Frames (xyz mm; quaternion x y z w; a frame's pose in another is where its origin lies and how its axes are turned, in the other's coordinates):
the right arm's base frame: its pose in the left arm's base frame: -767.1 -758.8 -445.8 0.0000 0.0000 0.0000 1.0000
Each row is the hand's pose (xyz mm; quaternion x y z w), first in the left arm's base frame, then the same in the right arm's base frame.
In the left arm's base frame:
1: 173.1 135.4 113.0 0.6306 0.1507 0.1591 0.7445
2: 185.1 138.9 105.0 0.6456 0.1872 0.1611 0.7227
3: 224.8 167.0 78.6 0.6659 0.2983 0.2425 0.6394
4: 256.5 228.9 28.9 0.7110 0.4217 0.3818 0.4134
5: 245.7 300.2 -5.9 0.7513 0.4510 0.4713 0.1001
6: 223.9 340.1 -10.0 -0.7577 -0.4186 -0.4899 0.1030
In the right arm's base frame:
1: 940.2 894.2 558.8 0.6306 0.1507 0.1591 0.7445
2: 952.2 897.7 550.8 0.6456 0.1872 0.1611 0.7227
3: 991.9 925.8 524.4 0.6659 0.2983 0.2425 0.6394
4: 1023.6 987.7 474.7 0.7110 0.4217 0.3818 0.4134
5: 1012.8 1059.0 439.9 0.7513 0.4510 0.4713 0.1001
6: 991.0 1098.9 435.8 -0.7577 -0.4186 -0.4899 0.1030

